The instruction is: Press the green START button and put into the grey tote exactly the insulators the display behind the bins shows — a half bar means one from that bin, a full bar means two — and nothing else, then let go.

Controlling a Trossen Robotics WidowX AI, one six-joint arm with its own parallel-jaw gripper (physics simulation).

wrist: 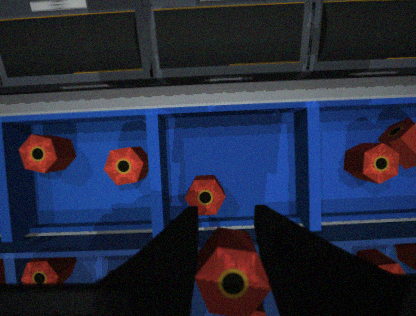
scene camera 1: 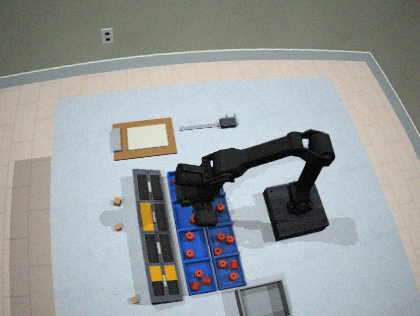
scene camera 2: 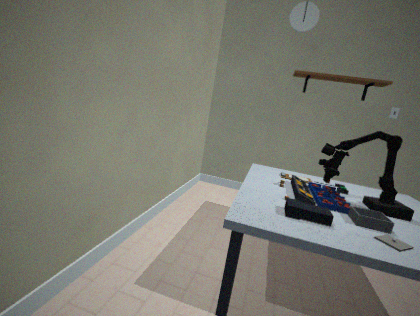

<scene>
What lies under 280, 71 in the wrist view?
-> A display panel.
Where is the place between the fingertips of my gripper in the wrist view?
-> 226, 215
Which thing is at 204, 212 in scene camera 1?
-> My gripper.
</scene>
